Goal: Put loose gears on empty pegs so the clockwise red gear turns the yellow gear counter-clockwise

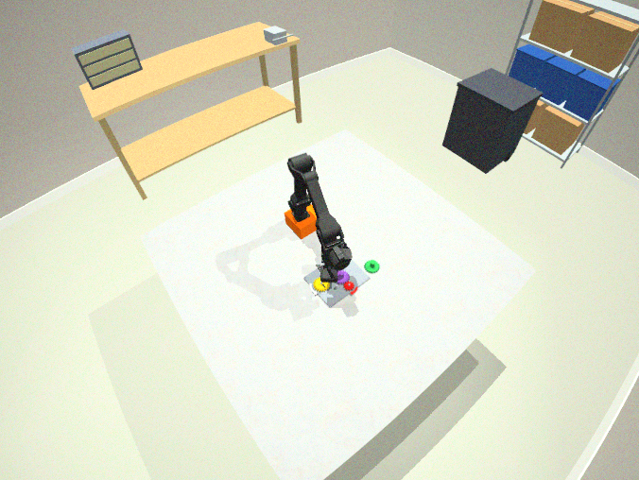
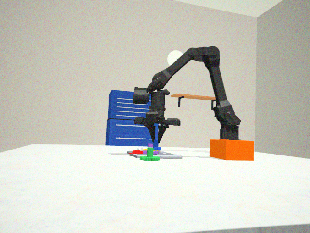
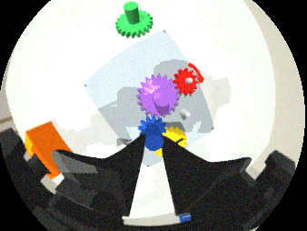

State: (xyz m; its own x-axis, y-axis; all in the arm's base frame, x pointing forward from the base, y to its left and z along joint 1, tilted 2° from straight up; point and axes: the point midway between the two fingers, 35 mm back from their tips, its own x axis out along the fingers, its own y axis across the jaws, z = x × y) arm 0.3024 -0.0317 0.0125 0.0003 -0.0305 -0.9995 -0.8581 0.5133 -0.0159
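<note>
Right now my gripper tip is 50 mm above the grey board, 20 mm to the right of it and 20 mm short of it. Also, from my gripper tip: large purple gear 40 mm to the left, 30 mm below, 30 mm ahead; then red gear 80 mm ahead, 40 mm to the left, 30 mm below; then small blue gear 10 mm below.
</note>
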